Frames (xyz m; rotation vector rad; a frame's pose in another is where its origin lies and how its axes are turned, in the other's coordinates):
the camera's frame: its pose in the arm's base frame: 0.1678 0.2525 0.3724 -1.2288 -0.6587 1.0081
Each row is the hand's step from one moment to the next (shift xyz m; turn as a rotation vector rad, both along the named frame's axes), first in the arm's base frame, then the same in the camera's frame.
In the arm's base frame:
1: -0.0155 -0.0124 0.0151 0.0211 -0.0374 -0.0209
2: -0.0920 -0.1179 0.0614 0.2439 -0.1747 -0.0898
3: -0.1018 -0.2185 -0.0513 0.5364 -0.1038 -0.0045
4: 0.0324 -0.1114 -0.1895 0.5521 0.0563 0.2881
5: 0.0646 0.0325 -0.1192 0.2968 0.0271 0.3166
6: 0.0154 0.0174 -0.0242 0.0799 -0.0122 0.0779
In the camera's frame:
1: -0.0194 -0.0107 0.0115 -0.0221 0.0138 -0.0400
2: -0.1518 -0.0371 0.0413 -0.0403 0.0185 -0.3100
3: -0.2345 0.0722 -0.0231 0.1421 -0.1399 -0.5087
4: -0.0660 0.1719 -0.1243 0.2621 -0.4230 -0.3786
5: 0.0695 0.0984 -0.0702 0.1215 -0.3834 -0.1652
6: 0.0248 0.0196 -0.0114 0.0160 -0.0965 -0.0550

